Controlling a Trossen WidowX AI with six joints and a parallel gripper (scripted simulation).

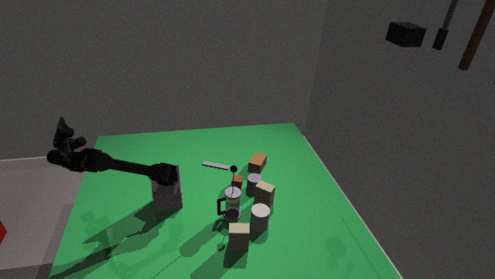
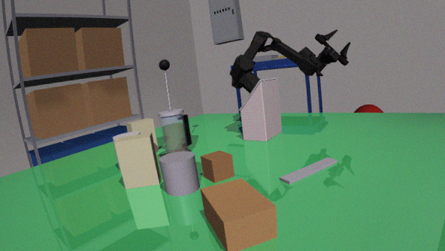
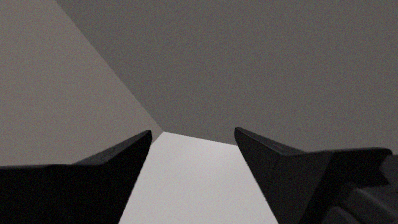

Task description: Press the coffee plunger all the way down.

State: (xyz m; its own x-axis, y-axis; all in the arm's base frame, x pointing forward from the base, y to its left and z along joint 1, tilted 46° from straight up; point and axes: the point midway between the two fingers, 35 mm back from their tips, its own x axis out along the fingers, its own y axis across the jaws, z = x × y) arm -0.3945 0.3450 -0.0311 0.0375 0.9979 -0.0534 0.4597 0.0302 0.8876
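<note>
My gripper tip is 650 mm short of the coffee press, 450 mm to the left of it and 220 mm above it. From my gripper tip the other things lie so: brown box: 920 mm ahead, 150 mm to the right, 330 mm below; flat grey bar: 700 mm ahead, 80 mm to the right, 350 mm below.
</note>
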